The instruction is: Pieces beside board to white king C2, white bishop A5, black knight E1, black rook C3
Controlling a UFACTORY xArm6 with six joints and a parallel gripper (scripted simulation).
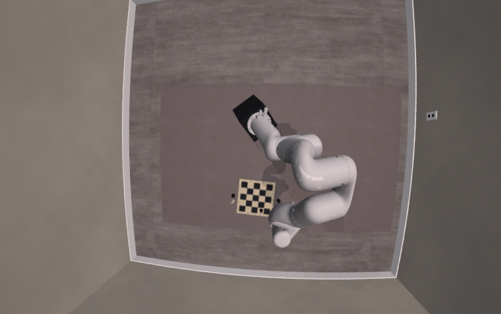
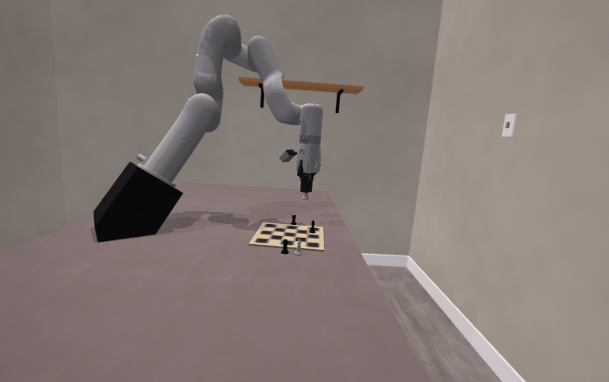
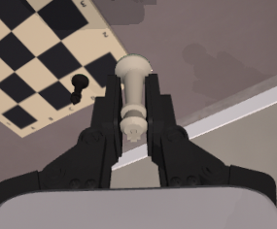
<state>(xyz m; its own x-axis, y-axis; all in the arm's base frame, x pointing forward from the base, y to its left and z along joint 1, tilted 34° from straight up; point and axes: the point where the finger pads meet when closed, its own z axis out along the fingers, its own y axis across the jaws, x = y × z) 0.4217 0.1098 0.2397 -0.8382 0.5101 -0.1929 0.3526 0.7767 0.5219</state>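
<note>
Now: hand 140 mm to the left of the chessboard, 140 mm above it and 20 mm past it. From my hand the other things lie so: white king (10 mm below); then black piece (280 mm to the right, 130 mm below, 10 mm behind); then white bishop (270 mm to the right, 120 mm below, 30 mm ahead).
</note>
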